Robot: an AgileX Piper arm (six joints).
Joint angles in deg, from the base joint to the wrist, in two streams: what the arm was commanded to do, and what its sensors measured. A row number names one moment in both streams.
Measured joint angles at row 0:
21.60 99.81 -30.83 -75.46 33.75 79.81
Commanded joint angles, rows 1 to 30:
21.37 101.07 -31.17 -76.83 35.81 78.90
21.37 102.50 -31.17 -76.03 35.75 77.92
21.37 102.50 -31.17 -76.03 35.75 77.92
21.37 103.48 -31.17 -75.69 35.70 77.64
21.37 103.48 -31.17 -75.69 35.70 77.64
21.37 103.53 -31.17 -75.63 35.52 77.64
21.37 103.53 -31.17 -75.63 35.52 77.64
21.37 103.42 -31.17 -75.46 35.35 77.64
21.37 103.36 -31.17 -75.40 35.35 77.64
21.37 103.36 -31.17 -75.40 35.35 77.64
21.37 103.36 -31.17 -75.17 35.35 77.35
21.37 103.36 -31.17 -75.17 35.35 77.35
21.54 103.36 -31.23 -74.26 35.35 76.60
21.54 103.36 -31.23 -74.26 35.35 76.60
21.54 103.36 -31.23 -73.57 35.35 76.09
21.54 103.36 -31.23 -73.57 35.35 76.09
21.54 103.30 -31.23 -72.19 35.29 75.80
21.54 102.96 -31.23 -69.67 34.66 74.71
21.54 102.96 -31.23 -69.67 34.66 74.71
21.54 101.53 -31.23 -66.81 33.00 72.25
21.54 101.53 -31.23 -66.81 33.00 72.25
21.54 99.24 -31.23 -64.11 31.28 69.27
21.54 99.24 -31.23 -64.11 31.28 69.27
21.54 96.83 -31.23 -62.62 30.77 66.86
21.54 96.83 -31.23 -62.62 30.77 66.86
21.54 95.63 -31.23 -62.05 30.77 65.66
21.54 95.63 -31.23 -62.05 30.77 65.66
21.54 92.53 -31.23 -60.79 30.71 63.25
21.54 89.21 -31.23 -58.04 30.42 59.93
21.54 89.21 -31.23 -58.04 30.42 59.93
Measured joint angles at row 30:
21.60 93.16 -30.83 -61.13 30.60 64.69
